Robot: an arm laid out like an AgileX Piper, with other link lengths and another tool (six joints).
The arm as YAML. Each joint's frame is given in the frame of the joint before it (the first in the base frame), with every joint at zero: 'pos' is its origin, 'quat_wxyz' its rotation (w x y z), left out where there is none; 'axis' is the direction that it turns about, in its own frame. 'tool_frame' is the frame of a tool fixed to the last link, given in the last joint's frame.
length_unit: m
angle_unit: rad
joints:
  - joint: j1
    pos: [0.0, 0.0, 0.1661]
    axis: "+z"
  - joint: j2
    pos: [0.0, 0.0, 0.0]
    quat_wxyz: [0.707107, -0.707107, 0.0, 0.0]
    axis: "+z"
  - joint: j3
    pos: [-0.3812, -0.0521, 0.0]
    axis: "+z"
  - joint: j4
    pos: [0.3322, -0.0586, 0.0]
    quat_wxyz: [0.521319, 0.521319, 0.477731, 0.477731]
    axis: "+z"
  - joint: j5
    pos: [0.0, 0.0, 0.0]
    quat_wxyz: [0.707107, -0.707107, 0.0, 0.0]
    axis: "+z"
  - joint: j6
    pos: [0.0, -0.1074, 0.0]
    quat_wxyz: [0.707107, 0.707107, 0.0, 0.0]
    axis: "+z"
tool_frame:
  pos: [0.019, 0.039, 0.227]
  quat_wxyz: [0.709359, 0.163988, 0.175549, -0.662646]
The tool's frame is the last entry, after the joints.
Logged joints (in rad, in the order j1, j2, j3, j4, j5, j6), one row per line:
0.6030 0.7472 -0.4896 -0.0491 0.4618 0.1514
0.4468 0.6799 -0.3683 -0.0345 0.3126 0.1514
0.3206 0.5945 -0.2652 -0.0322 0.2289 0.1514
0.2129 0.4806 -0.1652 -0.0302 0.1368 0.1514
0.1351 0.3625 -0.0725 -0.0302 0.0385 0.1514
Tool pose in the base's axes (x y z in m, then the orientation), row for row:
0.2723 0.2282 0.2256 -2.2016 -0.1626 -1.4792
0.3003 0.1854 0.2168 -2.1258 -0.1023 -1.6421
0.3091 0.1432 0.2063 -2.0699 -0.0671 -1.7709
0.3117 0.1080 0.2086 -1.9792 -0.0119 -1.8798
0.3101 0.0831 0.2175 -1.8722 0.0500 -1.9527
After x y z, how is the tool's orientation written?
As angles about the fixed x, y, z axes (roll, pitch, yaw), in radians.
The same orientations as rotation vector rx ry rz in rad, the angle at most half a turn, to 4 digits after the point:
-1.8223 1.5294 -0.9569
-1.6282 1.6517 -1.0253
-1.4785 1.7367 -1.0968
-1.3028 1.7690 -1.1730
-1.1367 1.7501 -1.2436

